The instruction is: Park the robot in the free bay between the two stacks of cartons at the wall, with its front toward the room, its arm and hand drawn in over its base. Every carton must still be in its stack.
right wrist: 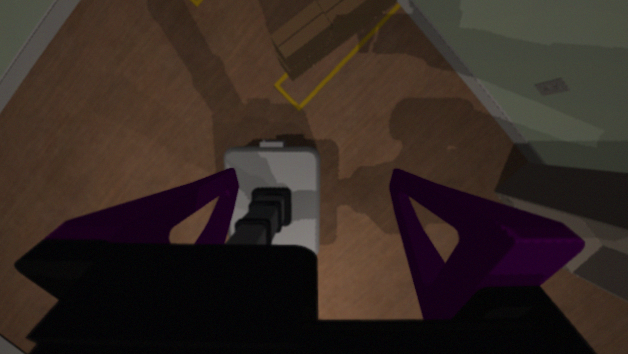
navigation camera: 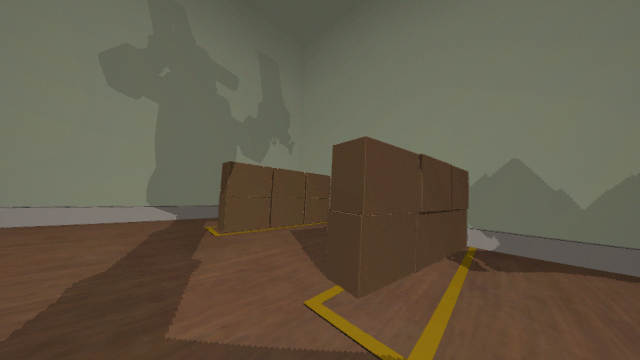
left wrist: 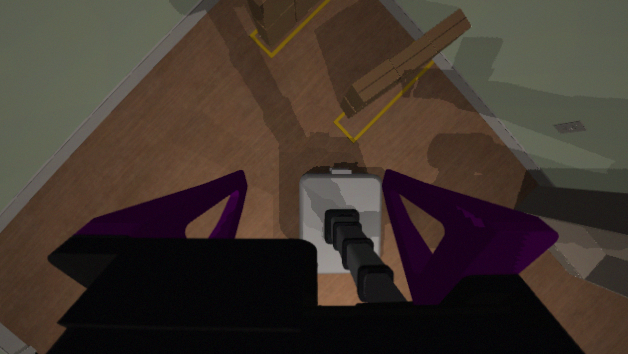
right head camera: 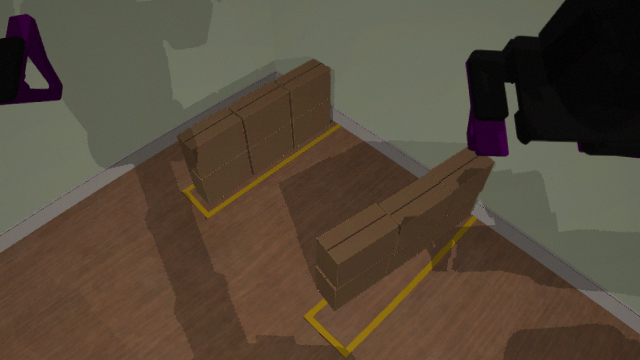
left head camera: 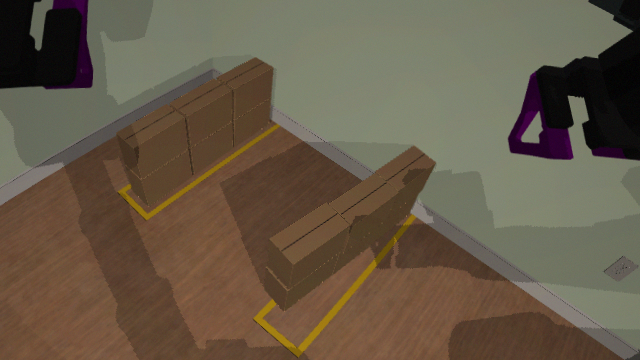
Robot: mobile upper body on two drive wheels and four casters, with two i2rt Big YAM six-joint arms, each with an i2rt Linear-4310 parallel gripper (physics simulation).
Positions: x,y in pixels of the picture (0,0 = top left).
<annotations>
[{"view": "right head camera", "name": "my left gripper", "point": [16,97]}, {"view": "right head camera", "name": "my right gripper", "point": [525,142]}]
</annotations>
